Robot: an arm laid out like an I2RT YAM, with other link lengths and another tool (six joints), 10 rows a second.
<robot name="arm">
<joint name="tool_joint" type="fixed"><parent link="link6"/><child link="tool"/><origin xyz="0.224 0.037 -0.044" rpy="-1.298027 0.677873 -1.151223"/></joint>
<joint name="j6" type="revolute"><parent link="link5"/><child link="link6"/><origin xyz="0.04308 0 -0.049" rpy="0 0 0"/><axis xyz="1 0 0"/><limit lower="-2.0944" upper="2.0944"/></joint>
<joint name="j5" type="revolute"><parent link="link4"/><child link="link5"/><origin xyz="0.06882 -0.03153 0.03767" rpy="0 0 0"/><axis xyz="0 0 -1"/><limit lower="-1.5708" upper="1.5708"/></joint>
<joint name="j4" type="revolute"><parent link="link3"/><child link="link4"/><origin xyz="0.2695 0.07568 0.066" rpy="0 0 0"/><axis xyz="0 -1 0"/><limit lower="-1.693" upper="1.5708"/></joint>
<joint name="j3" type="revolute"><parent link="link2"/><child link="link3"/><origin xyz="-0.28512 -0.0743 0" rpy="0 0 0"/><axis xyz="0 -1 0"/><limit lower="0" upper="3.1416"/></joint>
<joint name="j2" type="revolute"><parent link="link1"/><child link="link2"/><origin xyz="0.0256 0.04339 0.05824" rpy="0 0 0"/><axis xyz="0 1 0"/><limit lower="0" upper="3.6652"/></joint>
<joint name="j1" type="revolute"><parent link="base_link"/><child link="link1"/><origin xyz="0 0 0.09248" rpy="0 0 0"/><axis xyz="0 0 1"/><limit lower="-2.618" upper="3.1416"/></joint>
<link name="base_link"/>
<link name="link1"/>
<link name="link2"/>
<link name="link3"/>
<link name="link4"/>
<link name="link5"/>
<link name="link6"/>
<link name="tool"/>
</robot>
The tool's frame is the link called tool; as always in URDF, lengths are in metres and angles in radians.
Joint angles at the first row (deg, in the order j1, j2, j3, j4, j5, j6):
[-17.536 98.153 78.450 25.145 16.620 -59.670]
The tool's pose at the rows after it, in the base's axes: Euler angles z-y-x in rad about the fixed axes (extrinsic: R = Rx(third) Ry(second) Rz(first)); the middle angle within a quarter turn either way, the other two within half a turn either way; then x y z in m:
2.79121, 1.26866, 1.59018, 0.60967, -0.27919, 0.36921
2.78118, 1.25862, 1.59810, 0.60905, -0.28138, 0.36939
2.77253, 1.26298, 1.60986, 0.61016, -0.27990, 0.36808
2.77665, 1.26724, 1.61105, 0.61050, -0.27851, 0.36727
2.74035, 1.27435, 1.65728, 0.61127, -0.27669, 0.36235
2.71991, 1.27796, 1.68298, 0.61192, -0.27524, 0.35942
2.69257, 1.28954, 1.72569, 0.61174, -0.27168, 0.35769
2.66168, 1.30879, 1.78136, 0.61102, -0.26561, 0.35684
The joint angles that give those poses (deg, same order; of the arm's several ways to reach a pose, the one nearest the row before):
[-17.079 98.391 78.088 26.201 17.685 -61.396]
[-17.037 98.608 78.481 25.941 18.280 -61.613]
[-16.961 98.666 78.574 25.655 18.117 -61.436]
[-16.932 98.570 78.444 25.576 17.935 -61.096]
[-16.967 98.547 78.484 24.597 17.497 -60.570]
[-16.915 98.569 78.484 24.133 17.328 -60.300]
[-16.962 98.115 78.662 22.631 16.616 -59.413]
[-17.046 97.276 78.880 20.483 15.424 -57.959]

